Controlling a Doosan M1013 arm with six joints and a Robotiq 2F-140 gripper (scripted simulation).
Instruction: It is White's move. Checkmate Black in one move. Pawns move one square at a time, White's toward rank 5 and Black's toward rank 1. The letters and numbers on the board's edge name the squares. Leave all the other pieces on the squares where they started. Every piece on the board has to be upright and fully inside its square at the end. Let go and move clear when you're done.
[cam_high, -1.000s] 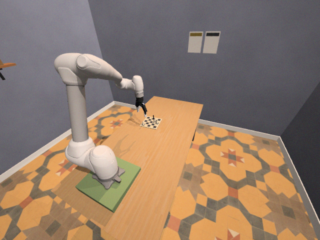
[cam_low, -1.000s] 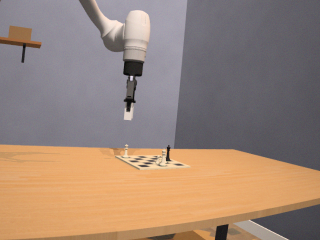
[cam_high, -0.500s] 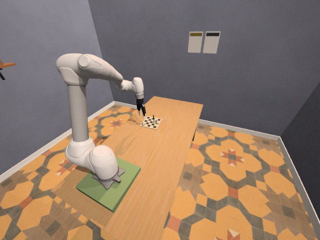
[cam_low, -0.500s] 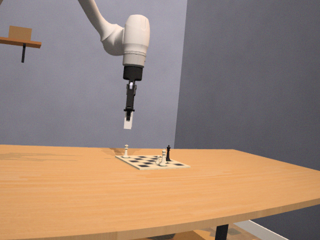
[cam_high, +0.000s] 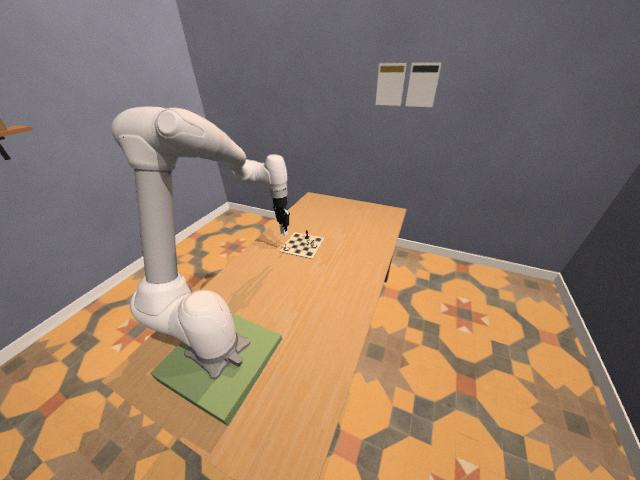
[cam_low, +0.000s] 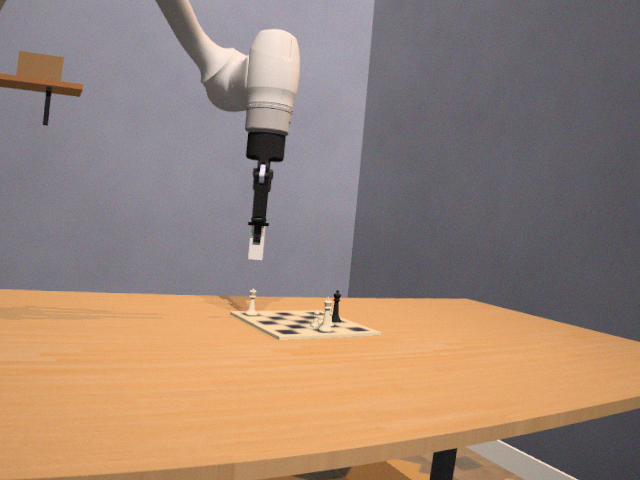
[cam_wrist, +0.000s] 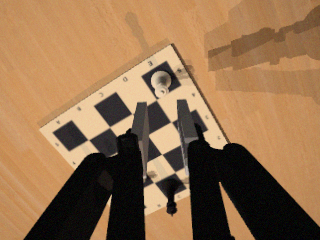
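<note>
Now: hand 160 mm short of the black king, 40 mm to the left of it and 110 mm above it. Also, from my hand: tall white piece 110 mm ahead, 130 mm to the right, 110 mm below; then small chessboard 90 mm ahead, 60 mm to the right, 150 mm below; then white pawn 100 mm ahead, 100 mm to the right, 130 mm below.
</note>
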